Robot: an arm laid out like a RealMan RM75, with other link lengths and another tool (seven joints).
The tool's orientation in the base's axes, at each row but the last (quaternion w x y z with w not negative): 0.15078, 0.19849, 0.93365, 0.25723; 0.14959, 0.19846, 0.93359, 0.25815; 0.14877, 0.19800, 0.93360, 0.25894; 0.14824, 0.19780, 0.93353, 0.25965; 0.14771, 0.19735, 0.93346, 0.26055; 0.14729, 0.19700, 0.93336, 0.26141; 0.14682, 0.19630, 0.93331, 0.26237; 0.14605, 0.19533, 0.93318, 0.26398; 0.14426, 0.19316, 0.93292, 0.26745; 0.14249, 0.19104, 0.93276, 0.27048; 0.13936, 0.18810, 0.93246, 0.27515; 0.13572, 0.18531, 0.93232, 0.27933
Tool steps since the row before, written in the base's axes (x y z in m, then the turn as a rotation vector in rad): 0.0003, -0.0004, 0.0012, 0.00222, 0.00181, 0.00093; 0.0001, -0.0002, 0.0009, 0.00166, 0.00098, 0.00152; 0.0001, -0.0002, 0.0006, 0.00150, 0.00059, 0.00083; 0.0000, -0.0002, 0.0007, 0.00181, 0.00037, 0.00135; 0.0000, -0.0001, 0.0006, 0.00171, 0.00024, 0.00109; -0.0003, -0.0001, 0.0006, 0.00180, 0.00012, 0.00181; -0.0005, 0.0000, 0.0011, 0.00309, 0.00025, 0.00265; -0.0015, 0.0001, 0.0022, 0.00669, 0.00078, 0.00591; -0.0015, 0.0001, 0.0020, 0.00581, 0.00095, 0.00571; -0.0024, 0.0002, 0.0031, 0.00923, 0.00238, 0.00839; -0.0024, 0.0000, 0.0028, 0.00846, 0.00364, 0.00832; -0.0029, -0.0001, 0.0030, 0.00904, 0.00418, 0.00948
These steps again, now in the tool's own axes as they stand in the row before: -0.0007, 0.0004, -0.0010, -0.00130, 0.00258, 0.00085; -0.0003, 0.0004, -0.0008, -0.00128, 0.00208, -0.00020; -0.0003, 0.0002, -0.0005, -0.00120, 0.00135, 0.00014; -0.0002, 0.0002, -0.0007, -0.00166, 0.00155, -0.00026; -0.0001, 0.0002, -0.0005, -0.00158, 0.00128, -0.00014; 0.0001, 0.0002, -0.0006, -0.00184, 0.00161, -0.00075; 0.0003, 0.0005, -0.0011, -0.00306, 0.00254, -0.00090; 0.0010, 0.0009, -0.0023, -0.00655, 0.00578, -0.00198; 0.0010, 0.0008, -0.0021, -0.00567, 0.00556, -0.00207; 0.0017, 0.0012, -0.0033, -0.00851, 0.00913, -0.00234; 0.0017, 0.0009, -0.0031, -0.00728, 0.00986, -0.00199; 0.0021, 0.0009, -0.0035, -0.00774, 0.01109, -0.00246
